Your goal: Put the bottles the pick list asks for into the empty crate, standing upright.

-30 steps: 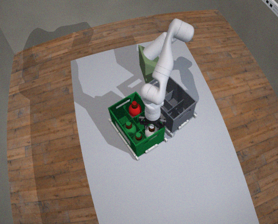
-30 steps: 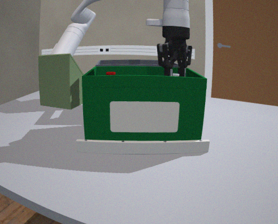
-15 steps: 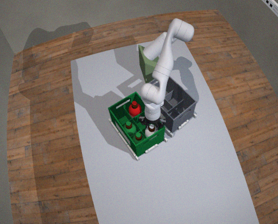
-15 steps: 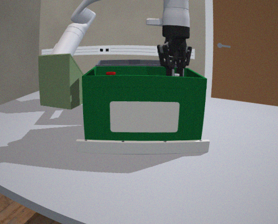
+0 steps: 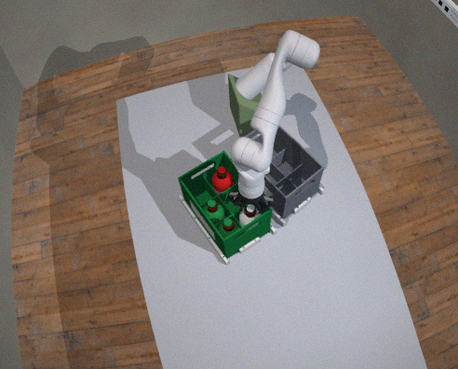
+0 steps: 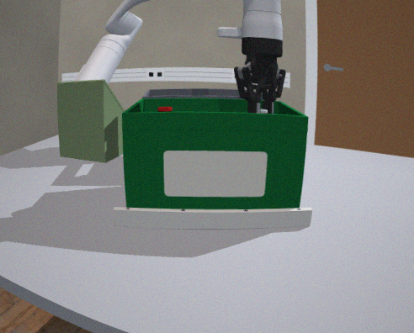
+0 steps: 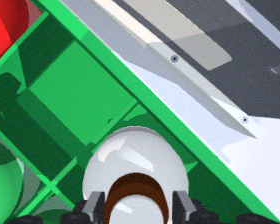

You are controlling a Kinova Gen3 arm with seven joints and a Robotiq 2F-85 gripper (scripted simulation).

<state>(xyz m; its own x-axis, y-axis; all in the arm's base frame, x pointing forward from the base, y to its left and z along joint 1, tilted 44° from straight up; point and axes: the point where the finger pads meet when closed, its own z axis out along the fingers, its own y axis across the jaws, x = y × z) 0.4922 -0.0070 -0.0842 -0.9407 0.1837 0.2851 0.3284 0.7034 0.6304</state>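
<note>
Right now my hand is 70 mm above the white-label bottle. Round my hand: grey crate (170 mm behind, 130 mm to the left, 70 mm below); green crate (80 mm to the right, 70 mm below, 60 mm behind); red-label bottle (160 mm behind, 70 mm to the right, 70 mm below).
</note>
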